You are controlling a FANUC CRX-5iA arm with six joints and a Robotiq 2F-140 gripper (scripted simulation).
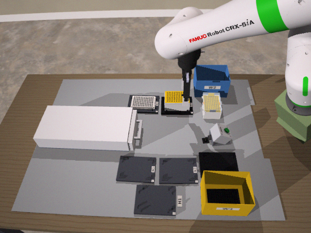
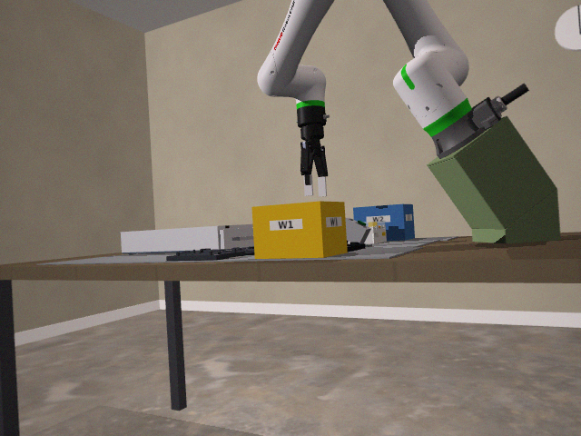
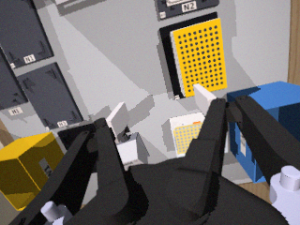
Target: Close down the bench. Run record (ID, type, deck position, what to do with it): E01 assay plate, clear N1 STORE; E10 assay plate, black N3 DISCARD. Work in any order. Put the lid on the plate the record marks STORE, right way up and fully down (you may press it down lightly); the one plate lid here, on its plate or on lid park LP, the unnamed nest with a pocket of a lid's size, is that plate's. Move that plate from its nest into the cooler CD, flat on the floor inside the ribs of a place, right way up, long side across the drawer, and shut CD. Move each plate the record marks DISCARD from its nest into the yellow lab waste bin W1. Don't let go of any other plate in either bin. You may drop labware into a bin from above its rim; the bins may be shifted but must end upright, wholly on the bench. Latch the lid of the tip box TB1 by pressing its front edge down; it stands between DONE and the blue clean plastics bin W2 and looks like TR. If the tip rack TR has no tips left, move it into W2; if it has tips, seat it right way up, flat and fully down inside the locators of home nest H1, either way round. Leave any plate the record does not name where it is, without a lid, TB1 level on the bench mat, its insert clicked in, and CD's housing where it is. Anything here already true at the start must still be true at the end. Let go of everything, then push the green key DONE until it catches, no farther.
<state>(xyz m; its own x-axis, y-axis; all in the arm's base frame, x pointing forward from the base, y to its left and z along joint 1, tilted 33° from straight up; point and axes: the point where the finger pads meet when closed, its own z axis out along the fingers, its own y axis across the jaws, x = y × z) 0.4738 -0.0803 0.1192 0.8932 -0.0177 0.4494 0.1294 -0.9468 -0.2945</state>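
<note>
Right now the tip rack TR is 13 cm below my hand, 9 cm to the right of it and 4 cm ahead of it. Round my hand: black nest N4: 18 cm below, 8 cm to the right, 4 cm ahead; then green DONE key: 21 cm behind, 12 cm below, 9 cm to the left; then tip box TB1: 14 cm below, 13 cm behind, 8 cm to the right.
</note>
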